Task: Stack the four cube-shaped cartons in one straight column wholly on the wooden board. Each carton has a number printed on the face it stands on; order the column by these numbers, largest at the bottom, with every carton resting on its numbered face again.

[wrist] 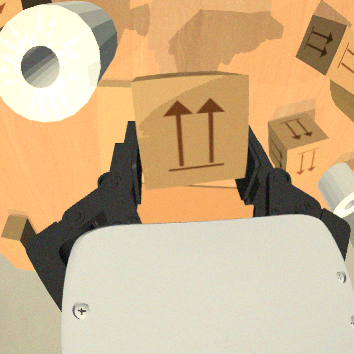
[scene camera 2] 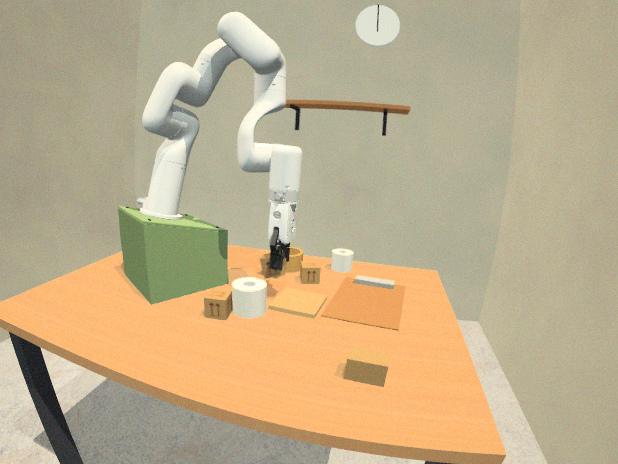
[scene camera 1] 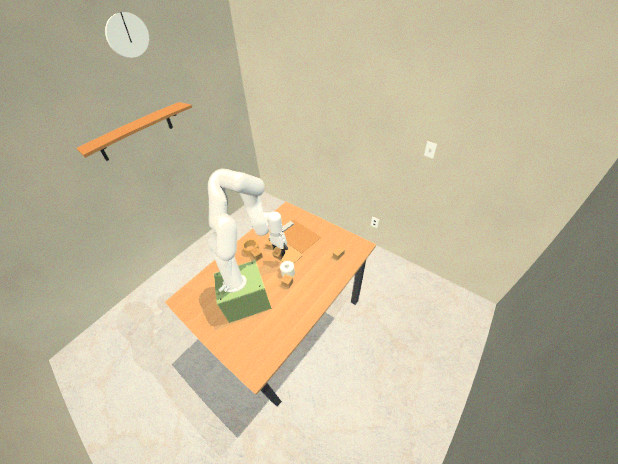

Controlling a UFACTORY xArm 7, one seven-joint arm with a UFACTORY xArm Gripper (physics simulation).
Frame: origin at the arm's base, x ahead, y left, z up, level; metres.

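Seen in the pictures: gripper, between the fingertips: (wrist: pixel 186 139) (scene camera 2: pixel 279 265) (scene camera 1: pixel 279 252); arm's base, origin of its link: (scene camera 2: pixel 160 215) (scene camera 1: pixel 235 283).
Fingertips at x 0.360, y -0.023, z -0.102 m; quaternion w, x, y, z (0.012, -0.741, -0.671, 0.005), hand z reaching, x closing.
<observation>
Offsets run from my fingertips to a thing's top centre.
My gripper (scene camera 1: pixel 280 250) (scene camera 2: pixel 281 260) (wrist: pixel 186 139) is shut on a carton @[dy +0.000, dx -0.014, dz +0.035 m] (scene camera 1: pixel 277 254) (wrist: pixel 192 132), holding it by two opposite sides above the table. Two brown arrows show on its face in the wrist view; its number is hidden. The thin wooden board @[dy -0.026, dx +0.059, dz -0.082 m] (scene camera 1: pixel 293 257) (scene camera 2: pixel 298 303) (wrist: pixel 112 110) lies partly behind this carton in the wrist view. A second carton @[dy -0.130, dx -0.124, dz -0.040 m] (scene camera 1: pixel 286 282) (scene camera 2: pixel 218 305) stands beside the large white roll. A third carton @[dy +0.136, dx +0.070, dz -0.040 m] (scene camera 1: pixel 269 245) (scene camera 2: pixel 310 274) (wrist: pixel 300 142) and a fourth carton @[dy +0.160, dx -0.047, dz -0.040 m] (scene camera 1: pixel 256 255) (scene camera 2: pixel 266 263) (wrist: pixel 320 45) stand toward the back. No printed numbers show.
The large white roll @[dy -0.090, dx -0.057, dz -0.022 m] (scene camera 1: pixel 287 268) (scene camera 2: pixel 249 298) (wrist: pixel 75 90) stands near the board. A round ring-like container @[dy +0.236, dx -0.017, dz -0.038 m] (scene camera 1: pixel 250 249) (scene camera 2: pixel 296 261) and another white roll @[dy +0.267, dx +0.167, dz -0.033 m] (scene camera 2: pixel 342 261) (wrist: pixel 335 182) stand behind. An orange clipboard @[dy +0.032, dx +0.245, dz -0.076 m] (scene camera 1: pixel 304 237) (scene camera 2: pixel 370 306) and a plain brown block @[dy -0.301, dx +0.218, dz -0.046 m] (scene camera 1: pixel 338 254) (scene camera 2: pixel 366 369) are elsewhere.
</observation>
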